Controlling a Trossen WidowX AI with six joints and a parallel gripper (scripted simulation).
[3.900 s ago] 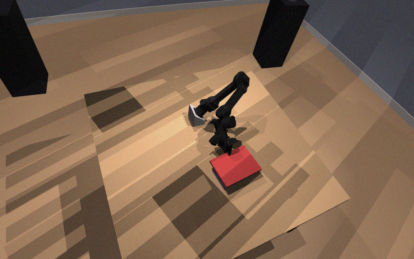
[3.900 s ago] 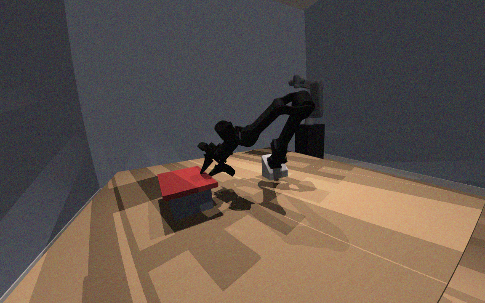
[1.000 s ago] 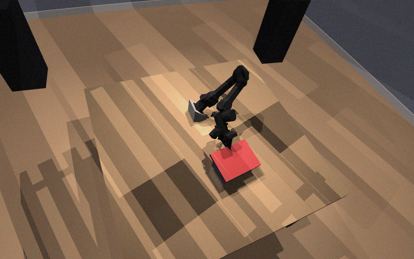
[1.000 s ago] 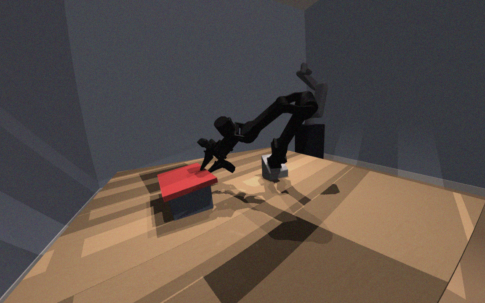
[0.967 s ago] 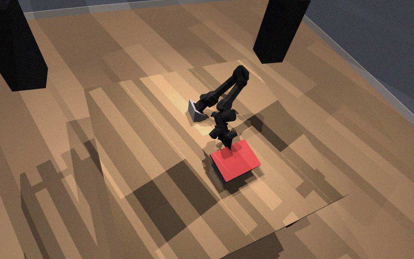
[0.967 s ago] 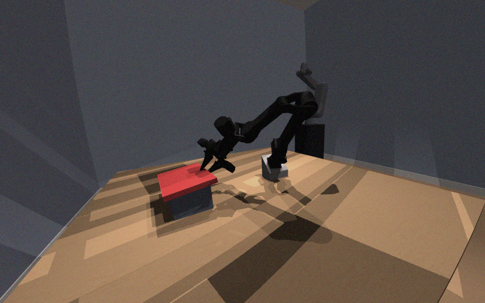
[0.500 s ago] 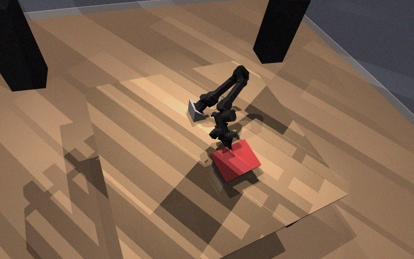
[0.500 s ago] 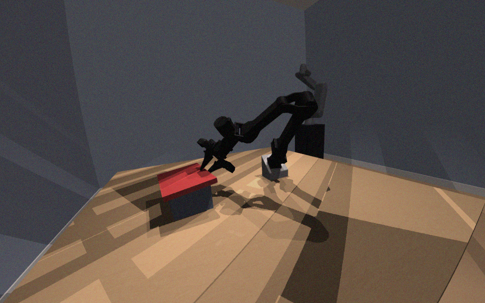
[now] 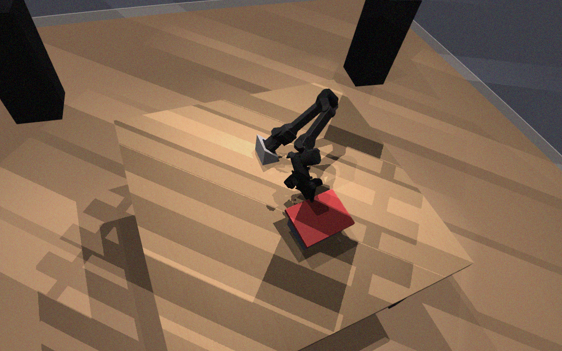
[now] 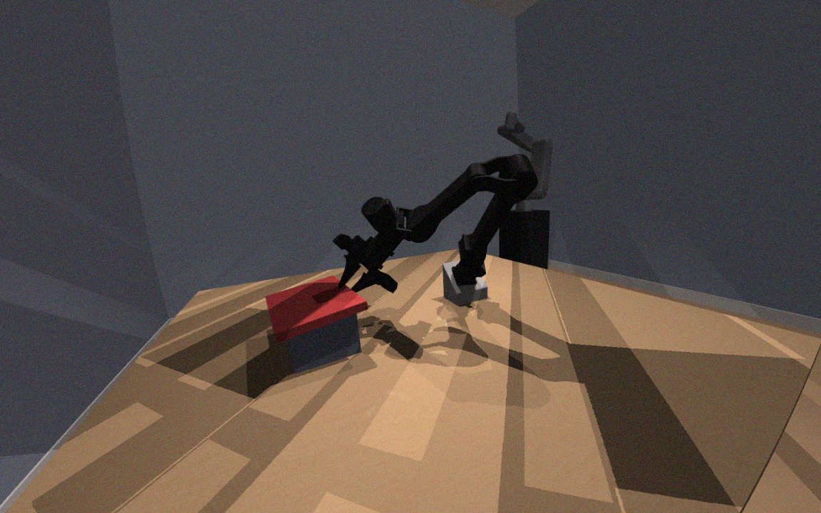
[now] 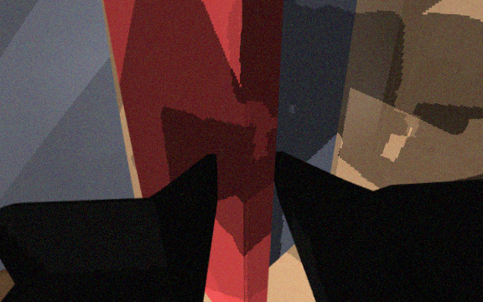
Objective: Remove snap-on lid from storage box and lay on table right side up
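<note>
My gripper tip is now 7 cm short of the red lid and 2 cm to the right of it. Round my gripper tip: storage box (7 cm ahead, 2 cm to the left, 6 cm below).
</note>
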